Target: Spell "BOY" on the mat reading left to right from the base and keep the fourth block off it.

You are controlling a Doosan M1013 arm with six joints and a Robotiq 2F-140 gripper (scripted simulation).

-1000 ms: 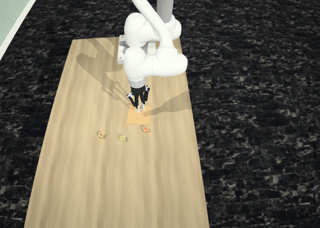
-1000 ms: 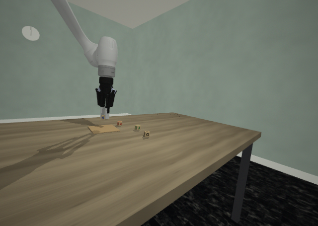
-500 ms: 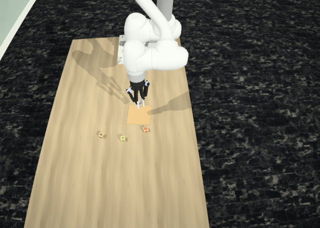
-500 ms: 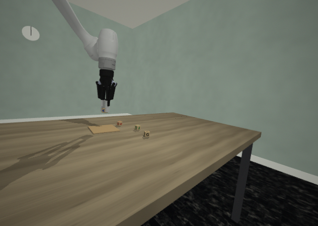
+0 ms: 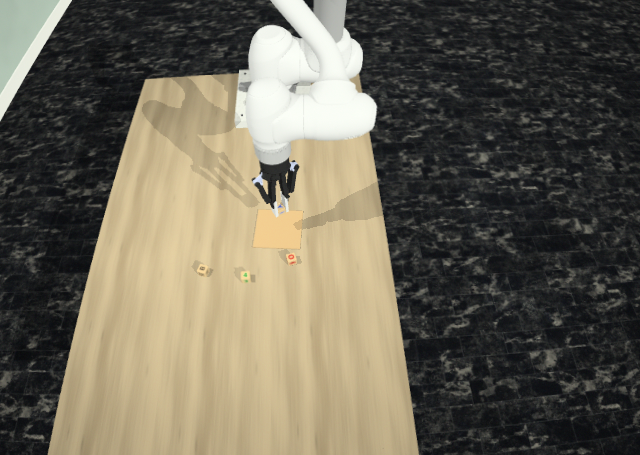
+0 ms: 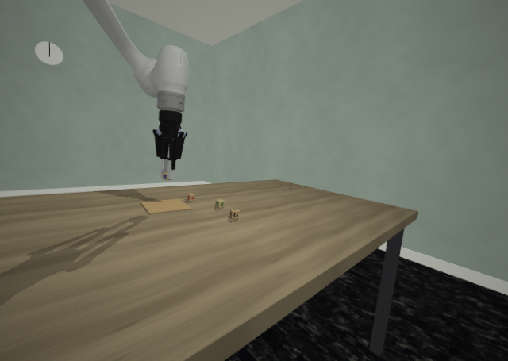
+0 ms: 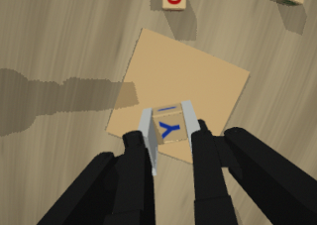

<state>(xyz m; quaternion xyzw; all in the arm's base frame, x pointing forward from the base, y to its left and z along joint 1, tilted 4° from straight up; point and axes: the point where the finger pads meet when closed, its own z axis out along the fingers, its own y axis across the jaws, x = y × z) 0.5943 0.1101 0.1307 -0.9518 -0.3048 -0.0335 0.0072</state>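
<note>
Right now my hand is 10 mm past the tan square mat, 10 mm to the left of it and 130 mm above it.
</note>
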